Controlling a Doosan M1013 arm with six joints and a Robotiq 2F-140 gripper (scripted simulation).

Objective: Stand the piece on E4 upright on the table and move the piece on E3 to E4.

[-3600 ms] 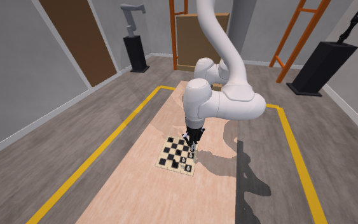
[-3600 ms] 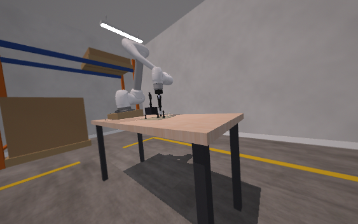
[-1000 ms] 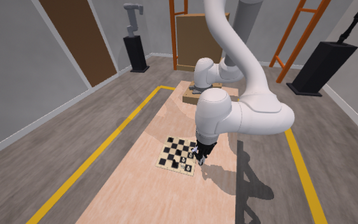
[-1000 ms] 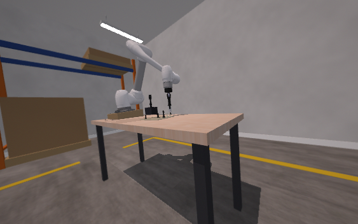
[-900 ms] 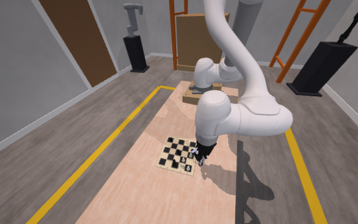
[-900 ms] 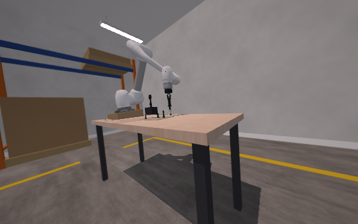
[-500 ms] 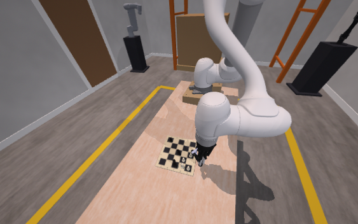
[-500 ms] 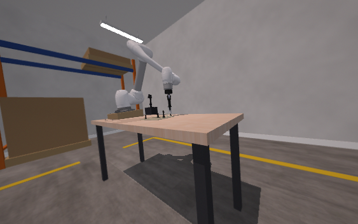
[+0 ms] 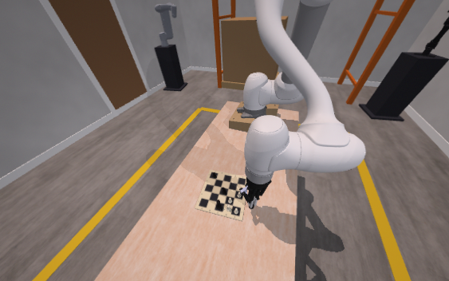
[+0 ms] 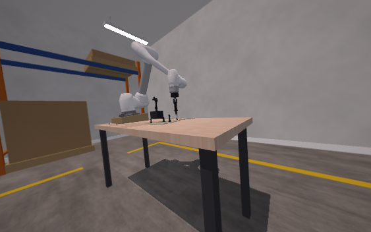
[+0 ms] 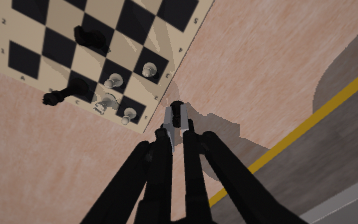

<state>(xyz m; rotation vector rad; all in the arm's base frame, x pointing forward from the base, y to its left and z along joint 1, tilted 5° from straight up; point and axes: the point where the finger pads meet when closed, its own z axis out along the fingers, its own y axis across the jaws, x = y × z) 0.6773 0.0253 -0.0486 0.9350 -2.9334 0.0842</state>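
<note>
My gripper is now 30 mm short of the pale piece, 100 mm to the left of it and 40 mm above it. Also, from my hand: chessboard (50 mm behind, 140 mm to the right, 50 mm below).
</note>
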